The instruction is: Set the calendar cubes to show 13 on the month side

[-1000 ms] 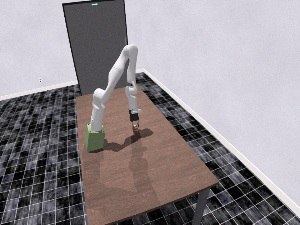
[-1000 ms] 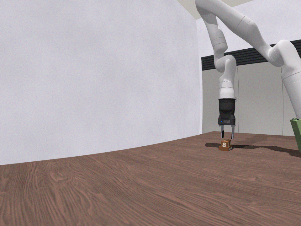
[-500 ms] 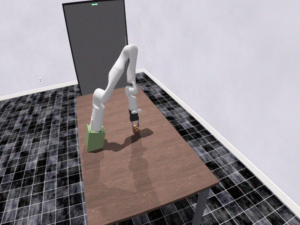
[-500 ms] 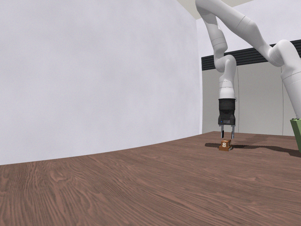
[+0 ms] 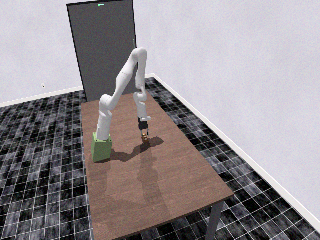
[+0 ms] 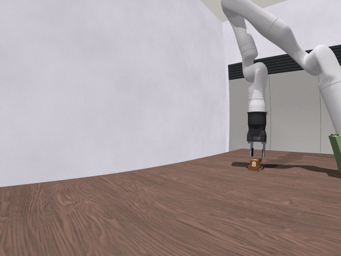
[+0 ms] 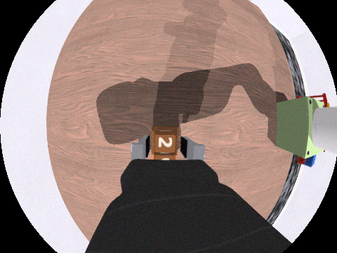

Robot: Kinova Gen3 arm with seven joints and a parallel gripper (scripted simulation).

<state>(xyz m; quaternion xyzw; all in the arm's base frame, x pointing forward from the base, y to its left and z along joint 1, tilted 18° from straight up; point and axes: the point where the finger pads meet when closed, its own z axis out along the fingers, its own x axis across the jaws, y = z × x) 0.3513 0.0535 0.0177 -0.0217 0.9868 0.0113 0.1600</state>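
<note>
Now: hand 4 cm above the brown number cube. Also, from my hand: calendar tray (6 cm below, 2 cm to the left).
</note>
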